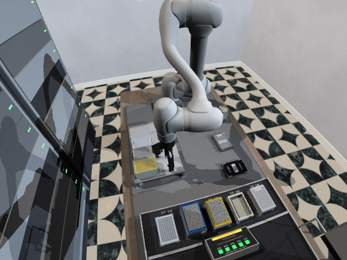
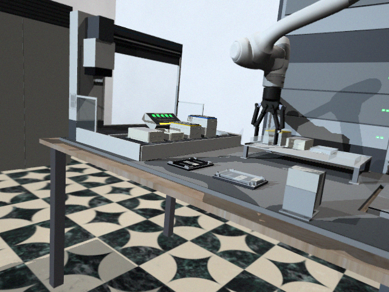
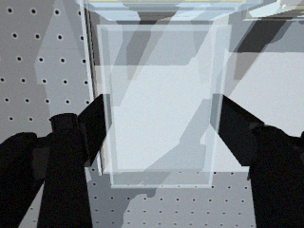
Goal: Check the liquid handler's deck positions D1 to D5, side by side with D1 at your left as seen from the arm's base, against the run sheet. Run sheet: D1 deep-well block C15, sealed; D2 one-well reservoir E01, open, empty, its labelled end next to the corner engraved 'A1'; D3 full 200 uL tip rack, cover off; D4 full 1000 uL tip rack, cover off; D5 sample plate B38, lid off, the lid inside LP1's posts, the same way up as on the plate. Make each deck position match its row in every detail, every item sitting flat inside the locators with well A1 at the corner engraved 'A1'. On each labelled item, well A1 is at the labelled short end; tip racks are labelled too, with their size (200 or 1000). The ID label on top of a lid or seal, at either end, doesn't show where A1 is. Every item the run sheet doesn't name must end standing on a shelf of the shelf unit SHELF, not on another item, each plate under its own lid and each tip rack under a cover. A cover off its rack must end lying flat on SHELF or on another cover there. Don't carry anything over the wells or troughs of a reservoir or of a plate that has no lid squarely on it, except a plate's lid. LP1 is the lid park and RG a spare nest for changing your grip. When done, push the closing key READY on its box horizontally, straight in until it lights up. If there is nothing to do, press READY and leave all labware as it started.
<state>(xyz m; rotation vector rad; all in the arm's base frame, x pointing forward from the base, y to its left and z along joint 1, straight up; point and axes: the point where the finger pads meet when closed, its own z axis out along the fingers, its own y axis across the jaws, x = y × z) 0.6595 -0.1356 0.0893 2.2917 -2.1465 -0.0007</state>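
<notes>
My hand is 1 cm above the clear tip rack cover. The rest, counted from my hand: sample plate: 34 cm ahead, 8 cm to the right, 4 cm below; then shelf: 16 cm behind, 8 cm to the right, 4 cm below; then blue-rimmed tip rack: 33 cm ahead, 4 cm to the left, 3 cm above.
</notes>
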